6 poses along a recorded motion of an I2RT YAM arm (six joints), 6.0 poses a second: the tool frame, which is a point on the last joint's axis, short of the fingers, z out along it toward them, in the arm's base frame.
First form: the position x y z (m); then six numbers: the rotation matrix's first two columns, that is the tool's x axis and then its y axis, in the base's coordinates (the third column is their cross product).
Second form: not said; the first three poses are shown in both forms.
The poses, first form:
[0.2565 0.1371 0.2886 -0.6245 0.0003 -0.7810 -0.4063 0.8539 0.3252]
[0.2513 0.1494 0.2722 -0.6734 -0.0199 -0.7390 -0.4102 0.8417 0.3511]
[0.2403 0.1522 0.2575 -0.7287 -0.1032 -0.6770 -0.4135 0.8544 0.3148]
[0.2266 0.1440 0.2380 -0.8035 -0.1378 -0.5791 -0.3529 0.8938 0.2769]
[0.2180 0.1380 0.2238 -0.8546 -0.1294 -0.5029 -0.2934 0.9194 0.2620]
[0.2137 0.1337 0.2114 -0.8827 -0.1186 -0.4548 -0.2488 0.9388 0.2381]
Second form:
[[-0.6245 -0.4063 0.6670 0.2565], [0.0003 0.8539 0.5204 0.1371], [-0.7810 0.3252 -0.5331 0.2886], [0 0 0 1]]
[[-0.6734 -0.4102 0.6150 0.2513], [-0.0199 0.8417 0.5396 0.1494], [-0.7390 0.3511 -0.5750 0.2722], [0 0 0 1]]
[[-0.7287 -0.4135 0.5459 0.2403], [-0.1032 0.8544 0.5093 0.1522], [-0.6770 0.3148 -0.6653 0.2575], [0 0 0 1]]
[[-0.8035 -0.3529 0.4794 0.2266], [-0.1378 0.8938 0.4269 0.1440], [-0.5791 0.2769 -0.7668 0.2380], [0 0 0 1]]
[[-0.8546 -0.2934 0.4285 0.2180], [-0.1294 0.9194 0.3715 0.1380], [-0.5029 0.2620 -0.8237 0.2238], [0 0 0 1]]
[[-0.8827 -0.2488 0.3987 0.2137], [-0.1186 0.9388 0.3233 0.1337], [-0.4548 0.2381 -0.8582 0.2114], [0 0 0 1]]

